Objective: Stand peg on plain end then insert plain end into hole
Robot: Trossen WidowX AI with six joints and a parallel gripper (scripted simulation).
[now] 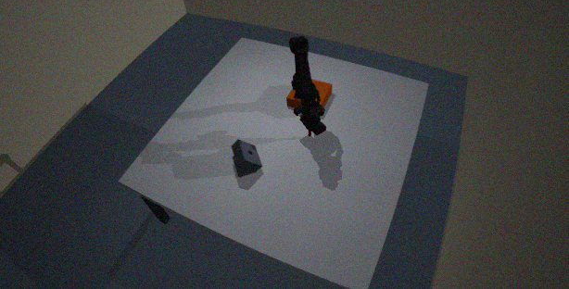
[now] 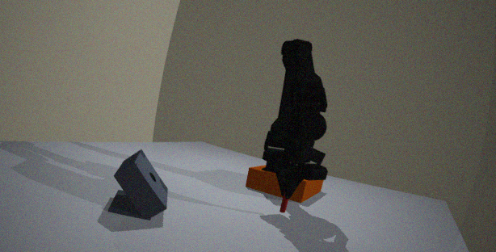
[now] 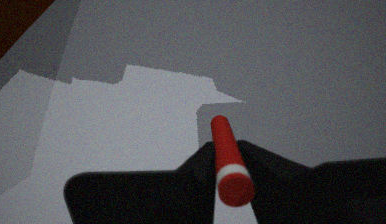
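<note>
Right now the sloped panel is 22 cm ahead of my gripper tip and 25 cm to the right of it. From my gripper tip the other things lie so: red peg (2 cm above).
</note>
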